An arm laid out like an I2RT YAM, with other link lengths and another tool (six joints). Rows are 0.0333 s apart.
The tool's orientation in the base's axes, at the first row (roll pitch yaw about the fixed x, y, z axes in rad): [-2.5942, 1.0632, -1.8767]
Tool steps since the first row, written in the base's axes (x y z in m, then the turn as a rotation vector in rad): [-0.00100, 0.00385, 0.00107, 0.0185, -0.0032, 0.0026]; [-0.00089, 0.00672, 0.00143, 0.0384, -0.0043, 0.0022]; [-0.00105, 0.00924, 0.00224, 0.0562, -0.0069, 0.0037]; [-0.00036, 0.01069, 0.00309, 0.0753, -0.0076, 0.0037]
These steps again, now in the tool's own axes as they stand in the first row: [-0.00257, 0.00307, 0.00097, -0.0035, -0.0154, 0.0105]; [-0.00423, 0.00488, 0.00249, -0.0056, -0.0295, 0.0244]; [-0.00609, 0.00653, 0.00344, -0.0083, -0.0438, 0.0352]; [-0.00760, 0.00685, 0.00439, -0.0107, -0.0572, 0.0485]
